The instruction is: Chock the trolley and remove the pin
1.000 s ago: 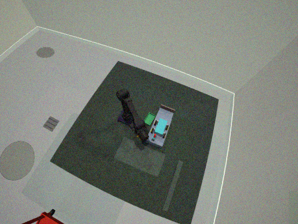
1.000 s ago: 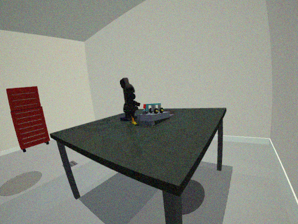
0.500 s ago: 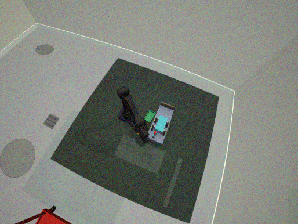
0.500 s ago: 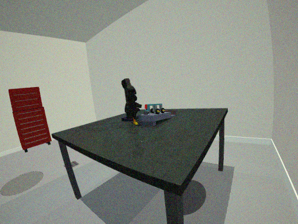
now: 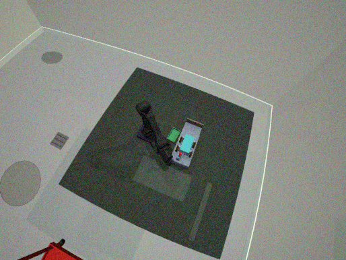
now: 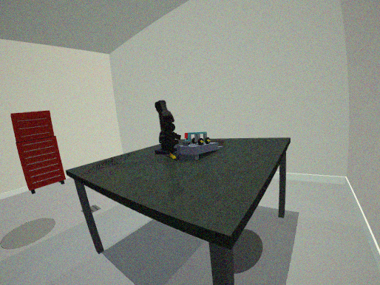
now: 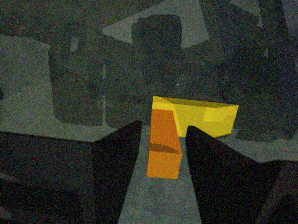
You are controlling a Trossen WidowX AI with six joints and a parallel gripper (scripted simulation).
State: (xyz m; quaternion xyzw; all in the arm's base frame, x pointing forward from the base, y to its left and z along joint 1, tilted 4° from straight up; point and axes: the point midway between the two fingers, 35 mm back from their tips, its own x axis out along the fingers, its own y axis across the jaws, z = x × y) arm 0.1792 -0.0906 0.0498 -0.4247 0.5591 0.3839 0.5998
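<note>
Right now the green tray is 10 mm ahead of my gripper tip, 200 mm to the left of it and 40 mm below it. The rest, counted from my gripper tip: red-headed stop pin (130 mm ahead, 30 mm to the left, 100 mm above); yellow chock (20 mm ahead, 10 mm to the right, 10 mm below); ramp (140 mm ahead, 130 mm to the left, 20 mm above).
</note>
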